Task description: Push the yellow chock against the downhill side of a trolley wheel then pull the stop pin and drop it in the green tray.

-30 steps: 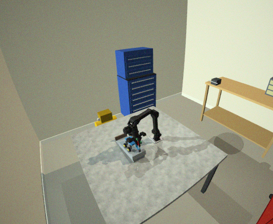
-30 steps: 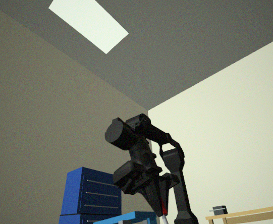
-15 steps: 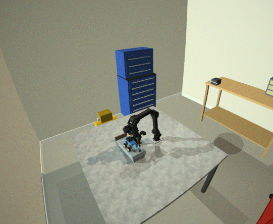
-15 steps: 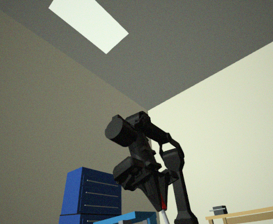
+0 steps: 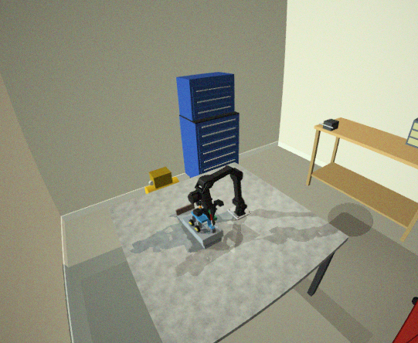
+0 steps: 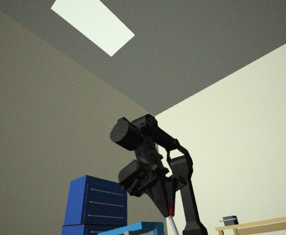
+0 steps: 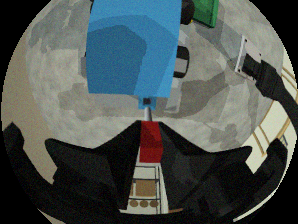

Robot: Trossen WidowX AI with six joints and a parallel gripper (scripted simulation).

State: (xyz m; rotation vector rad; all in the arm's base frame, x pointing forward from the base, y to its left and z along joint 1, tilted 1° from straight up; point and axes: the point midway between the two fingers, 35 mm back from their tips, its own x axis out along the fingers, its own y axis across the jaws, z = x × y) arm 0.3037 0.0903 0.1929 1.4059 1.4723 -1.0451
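Right now the green tray is 90 mm behind my gripper tip, 200 mm to the right of it and 180 mm below it. From my gripper tip the other things lie so: blue-topped trolley: 20 mm ahead, 90 mm to the right, 60 mm below; grey ramp: 20 mm ahead, 90 mm to the right, 120 mm below; red-headed stop pin: right at my gripper tip.
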